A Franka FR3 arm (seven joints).
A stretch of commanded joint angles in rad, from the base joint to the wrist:
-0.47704 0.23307 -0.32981 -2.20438 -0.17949 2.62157 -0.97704
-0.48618 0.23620 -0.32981 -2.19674 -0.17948 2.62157 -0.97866
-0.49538 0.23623 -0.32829 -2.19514 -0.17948 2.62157 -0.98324
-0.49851 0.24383 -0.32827 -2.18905 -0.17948 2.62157 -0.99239
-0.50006 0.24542 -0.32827 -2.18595 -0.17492 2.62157 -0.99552
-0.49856 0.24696 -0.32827 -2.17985 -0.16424 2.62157 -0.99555
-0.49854 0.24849 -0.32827 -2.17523 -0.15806 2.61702 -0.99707
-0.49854 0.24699 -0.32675 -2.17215 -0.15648 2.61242 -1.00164
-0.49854 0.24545 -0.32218 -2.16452 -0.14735 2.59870 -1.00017
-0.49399 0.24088 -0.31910 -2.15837 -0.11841 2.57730 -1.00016
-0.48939 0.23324 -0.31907 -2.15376 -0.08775 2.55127 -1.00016
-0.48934 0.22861 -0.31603 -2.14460 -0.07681 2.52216 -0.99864
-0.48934 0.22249 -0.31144 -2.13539 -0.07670 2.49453 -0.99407
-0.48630 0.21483 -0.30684 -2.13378 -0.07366 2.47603 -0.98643
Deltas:
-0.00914 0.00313 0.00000 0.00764 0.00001 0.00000 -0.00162
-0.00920 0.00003 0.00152 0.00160 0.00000 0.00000 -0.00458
-0.00313 0.00760 0.00002 0.00609 0.00000 0.00000 -0.00915
-0.00155 0.00159 0.00000 0.00310 0.00456 0.00000 -0.00313
0.00150 0.00154 0.00000 0.00610 0.01068 0.00000 -0.00003
0.00002 0.00153 0.00000 0.00462 0.00618 -0.00455 -0.00152
0.00000 -0.00150 0.00152 0.00308 0.00158 -0.00460 -0.00457
0.00000 -0.00154 0.00457 0.00763 0.00913 -0.01372 0.00147
0.00455 -0.00457 0.00308 0.00615 0.02894 -0.02140 0.00001
0.00460 -0.00764 0.00003 0.00461 0.03066 -0.02603 0.00000
0.00005 -0.00463 0.00304 0.00916 0.01094 -0.02911 0.00152
0.00000 -0.00612 0.00459 0.00921 0.00011 -0.02763 0.00457
0.00304 -0.00766 0.00460 0.00161 0.00304 -0.01850 0.00764

